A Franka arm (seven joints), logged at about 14 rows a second.
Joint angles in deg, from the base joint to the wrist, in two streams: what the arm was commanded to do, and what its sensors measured. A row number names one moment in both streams.
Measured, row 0:
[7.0, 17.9, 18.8, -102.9, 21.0, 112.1, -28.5]
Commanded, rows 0 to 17:
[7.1, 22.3, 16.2, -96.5, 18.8, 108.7, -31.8]
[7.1, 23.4, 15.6, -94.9, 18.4, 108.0, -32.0]
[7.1, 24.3, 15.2, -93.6, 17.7, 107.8, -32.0]
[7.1, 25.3, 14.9, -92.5, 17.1, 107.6, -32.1]
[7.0, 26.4, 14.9, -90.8, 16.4, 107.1, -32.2]
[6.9, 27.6, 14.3, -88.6, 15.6, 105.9, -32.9]
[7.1, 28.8, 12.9, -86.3, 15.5, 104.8, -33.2]
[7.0, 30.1, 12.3, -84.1, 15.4, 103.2, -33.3]
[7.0, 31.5, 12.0, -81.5, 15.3, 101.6, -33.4]
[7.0, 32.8, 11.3, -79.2, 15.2, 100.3, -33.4]
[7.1, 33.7, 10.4, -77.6, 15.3, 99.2, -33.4]
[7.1, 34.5, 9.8, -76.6, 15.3, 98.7, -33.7]
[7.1, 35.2, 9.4, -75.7, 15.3, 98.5, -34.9]
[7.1, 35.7, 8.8, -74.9, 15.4, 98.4, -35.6]
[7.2, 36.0, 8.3, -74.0, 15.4, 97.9, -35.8]
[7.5, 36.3, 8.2, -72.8, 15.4, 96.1, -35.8]
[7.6, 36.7, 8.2, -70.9, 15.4, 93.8, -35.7]
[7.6, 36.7, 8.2, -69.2, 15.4, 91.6, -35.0]
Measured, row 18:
[6.9, 34.8, 9.2, -75.4, 16.3, 96.1, -34.6]
